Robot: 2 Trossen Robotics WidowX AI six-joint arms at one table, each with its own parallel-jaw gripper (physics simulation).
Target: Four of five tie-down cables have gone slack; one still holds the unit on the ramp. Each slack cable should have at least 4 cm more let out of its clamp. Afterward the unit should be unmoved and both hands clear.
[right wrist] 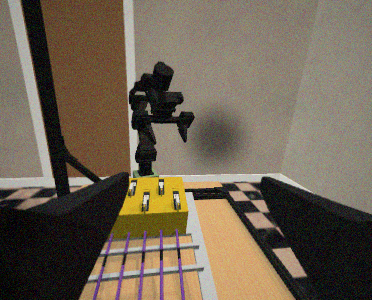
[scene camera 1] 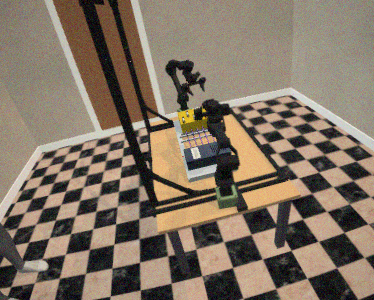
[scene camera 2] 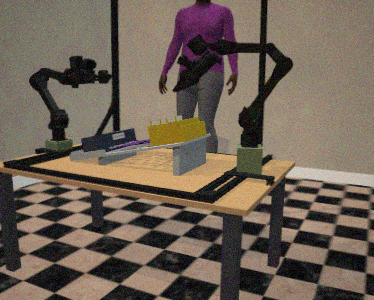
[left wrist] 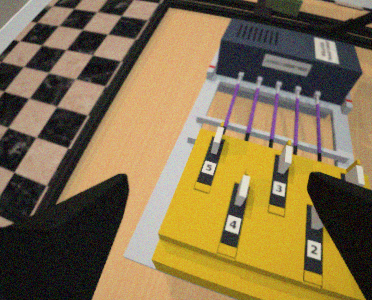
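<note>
The dark blue unit (scene camera 1: pixel 200 156) (scene camera 2: pixel 109 140) (left wrist: pixel 290 55) sits on the lower part of the grey ramp (scene camera 2: pixel 190 157) (left wrist: pixel 165 205). Five purple cables (left wrist: pixel 276 112) (right wrist: pixel 145 240) run from it to the yellow clamp block (scene camera 1: pixel 192 122) (scene camera 2: pixel 177 133) (left wrist: pixel 270 240) (right wrist: pixel 155 220). White levers stand up at slots 5 (left wrist: pixel 217 140), 4 (left wrist: pixel 242 190), 3 (left wrist: pixel 285 159) and 2 (left wrist: pixel 316 218); a finger partly hides slot 2 and the rightmost slot. Which cables are slack cannot be told. My left gripper (left wrist: pixel 218 181) (right wrist: pixel 171 143) is open and empty, above the block. My right gripper (right wrist: pixel 195 180) is open and empty, raised, facing the block.
Two grey crossbars (left wrist: pixel 270 132) span the ramp under the cables. A black frame (scene camera 2: pixel 150 186) borders the wooden table (scene camera 1: pixel 250 150), with black uprights (scene camera 1: pixel 117 95) along one side. A person in purple (scene camera 2: pixel 200 30) stands behind the table in scene camera 2.
</note>
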